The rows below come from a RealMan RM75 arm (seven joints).
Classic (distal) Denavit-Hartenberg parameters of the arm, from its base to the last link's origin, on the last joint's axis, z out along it. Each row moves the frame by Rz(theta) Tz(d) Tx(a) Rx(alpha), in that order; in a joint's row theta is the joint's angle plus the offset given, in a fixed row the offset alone. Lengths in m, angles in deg.
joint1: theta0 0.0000, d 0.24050, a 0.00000, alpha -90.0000
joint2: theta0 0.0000, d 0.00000, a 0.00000, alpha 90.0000
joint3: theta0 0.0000, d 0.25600, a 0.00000, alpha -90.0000
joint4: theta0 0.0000, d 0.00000, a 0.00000, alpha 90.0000
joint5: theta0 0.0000, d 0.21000, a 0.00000, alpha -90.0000
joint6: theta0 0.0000, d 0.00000, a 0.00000, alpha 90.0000
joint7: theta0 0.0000, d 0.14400, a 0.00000, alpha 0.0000
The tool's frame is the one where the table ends.
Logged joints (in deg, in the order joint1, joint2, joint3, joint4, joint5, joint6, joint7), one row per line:
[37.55, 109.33, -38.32, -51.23, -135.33, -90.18, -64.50]
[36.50, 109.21, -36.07, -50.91, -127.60, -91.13, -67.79]
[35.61, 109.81, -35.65, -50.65, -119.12, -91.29, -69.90]
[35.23, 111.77, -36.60, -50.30, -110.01, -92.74, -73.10]
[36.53, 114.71, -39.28, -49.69, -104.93, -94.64, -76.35]
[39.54, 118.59, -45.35, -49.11, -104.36, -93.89, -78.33]
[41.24, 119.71, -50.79, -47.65, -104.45, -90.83, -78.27]
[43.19, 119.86, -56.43, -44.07, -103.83, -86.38, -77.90]
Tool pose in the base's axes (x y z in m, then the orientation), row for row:
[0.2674, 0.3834, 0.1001, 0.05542, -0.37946, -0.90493, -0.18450]
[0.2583, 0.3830, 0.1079, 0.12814, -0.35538, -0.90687, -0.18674]
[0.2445, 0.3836, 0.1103, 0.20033, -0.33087, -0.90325, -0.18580]
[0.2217, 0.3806, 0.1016, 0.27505, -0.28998, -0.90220, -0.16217]
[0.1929, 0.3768, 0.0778, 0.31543, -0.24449, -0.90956, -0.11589]
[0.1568, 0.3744, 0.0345, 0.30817, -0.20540, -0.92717, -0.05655]
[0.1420, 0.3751, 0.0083, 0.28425, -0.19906, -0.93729, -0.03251]
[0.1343, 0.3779, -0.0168, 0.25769, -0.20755, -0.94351, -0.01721]
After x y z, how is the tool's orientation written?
As a quaternion, w x y z.
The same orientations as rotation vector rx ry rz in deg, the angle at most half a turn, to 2 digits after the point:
[-65.99, -157.38, -32.09]
[-59.22, -151.13, -31.12]
[-52.98, -144.64, -29.75]
[-44.66, -138.95, -24.98]
[-36.90, -137.28, -17.49]
[-31.11, -140.44, -8.57]
[-30.52, -143.68, -4.98]
[-32.25, -146.60, -2.67]

